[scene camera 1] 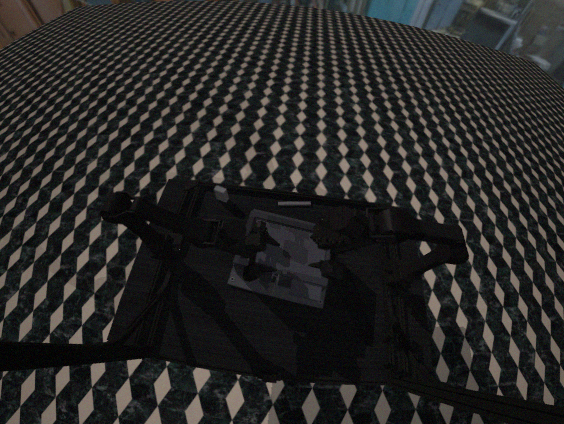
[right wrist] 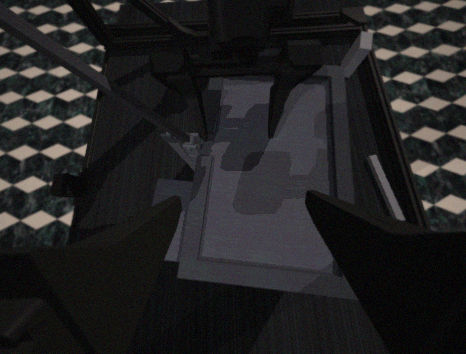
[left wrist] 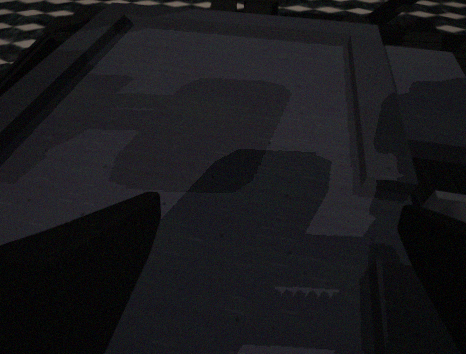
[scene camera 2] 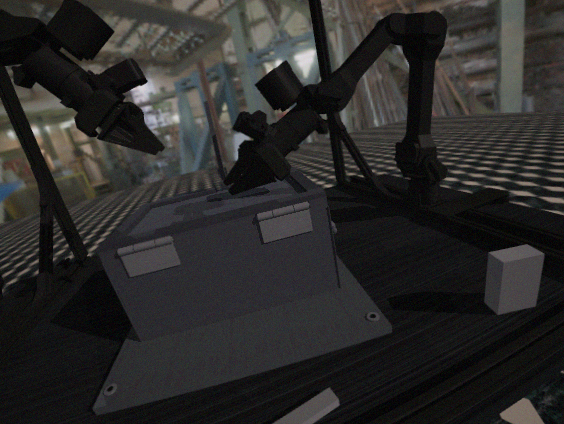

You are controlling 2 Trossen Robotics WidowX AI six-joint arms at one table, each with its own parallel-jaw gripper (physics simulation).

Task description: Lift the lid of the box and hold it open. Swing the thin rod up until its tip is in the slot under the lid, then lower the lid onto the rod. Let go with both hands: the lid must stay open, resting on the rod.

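Pixels of known places: left gripper, fingertip midpoint: [scene camera 1: 278,257] [right wrist: 238,140] [left wrist: 278,210] [scene camera 2: 227,188]; right gripper, fingertip midpoint: [scene camera 1: 310,251] [right wrist: 242,199] [scene camera 2: 160,151]; left arm's base, link origin: [scene camera 1: 168,255] [scene camera 2: 424,202]; right arm's base, link origin: [scene camera 1: 393,282].
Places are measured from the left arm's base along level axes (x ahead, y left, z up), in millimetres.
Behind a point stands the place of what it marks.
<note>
A grey box [scene camera 2: 230,269] {x 472, y 146, z 73 mm} stands on a flat base plate [scene camera 2: 238,349] {x 492, y 210, z -7 mm} with two pale hinges facing scene camera 2. Its lid [scene camera 1: 305,252] {x 528, y 34, z 144 mm} [scene camera 2: 175,210] {x 534, y 15, z 144 mm} [left wrist: 231,53] {x 567, y 26, z 144 mm} [right wrist: 267,242] {x 570, y 30, z 144 mm} lies closed. A thin dark rod [scene camera 2: 217,160] {x 438, y -82, z 199 mm} slants away from a pale pivot [right wrist: 191,145] {x 445, y -61, z 159 mm} at the box's far side. My left gripper [scene camera 1: 261,257] [scene camera 2: 238,182] {x 438, y 1, z 155 mm} [right wrist: 238,140] {x 438, y 1, z 155 mm} is open and empty, low over the lid near its far edge. I cannot tell if it touches. My right gripper [scene camera 1: 318,252] {x 528, y 0, z 245 mm} [scene camera 2: 143,136] [right wrist: 242,199] {x 528, y 0, z 245 mm} is open and empty, high above the lid's other end.
A pale flat strip [scene camera 1: 295,204] {x 489, y 321, z -12 mm} [scene camera 2: 310,408] {x 437, y 319, z -9 mm} [right wrist: 386,189] {x 490, y 325, z -9 mm} lies on the dark mat [scene camera 2: 427,273] {x 183, y 199, z -19 mm} on the hinge side of the box. A pale block [scene camera 1: 221,193] {x 162, y 293, z 48 mm} [right wrist: 356,47] {x 157, y 295, z 45 mm} stands near the left arm. A dark pole with struts [scene camera 2: 322,63] {x 37, y -353, z 384 mm} rises beyond the box.
</note>
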